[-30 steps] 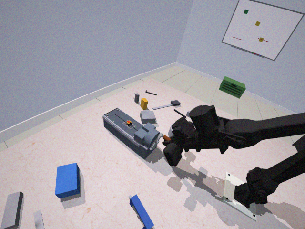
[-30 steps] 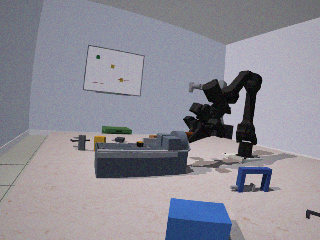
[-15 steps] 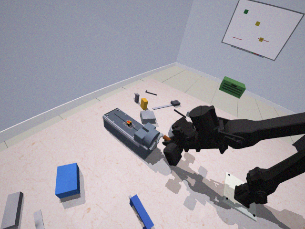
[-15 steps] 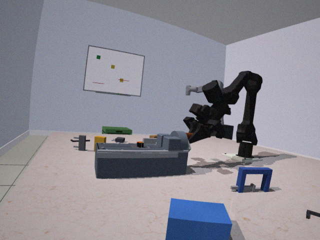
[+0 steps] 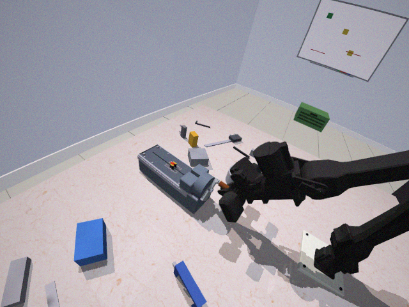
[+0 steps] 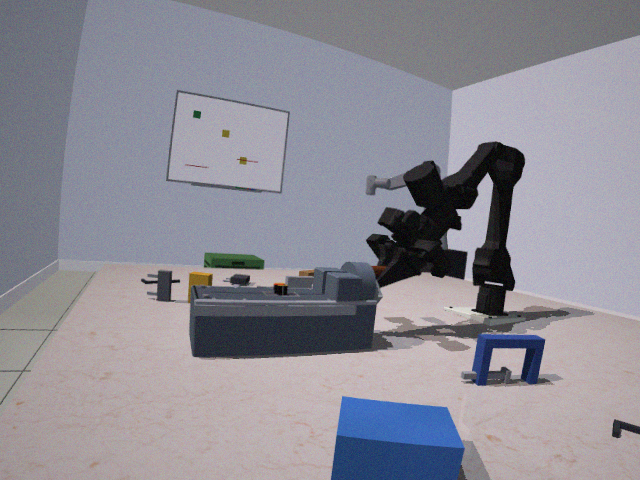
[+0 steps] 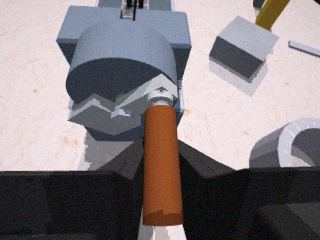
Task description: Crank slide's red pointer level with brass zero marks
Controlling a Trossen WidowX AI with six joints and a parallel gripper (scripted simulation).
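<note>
The brown crank handle is 30 mm above my gripper tip and 20 mm behind it. The rest, counted from my gripper tip: blue bracket: 230 mm to the left, 70 mm behind, 50 mm below; then red pointer: 170 mm ahead, 20 mm to the left; then grey block: 180 mm ahead, 140 mm to the right, 70 mm below.
</note>
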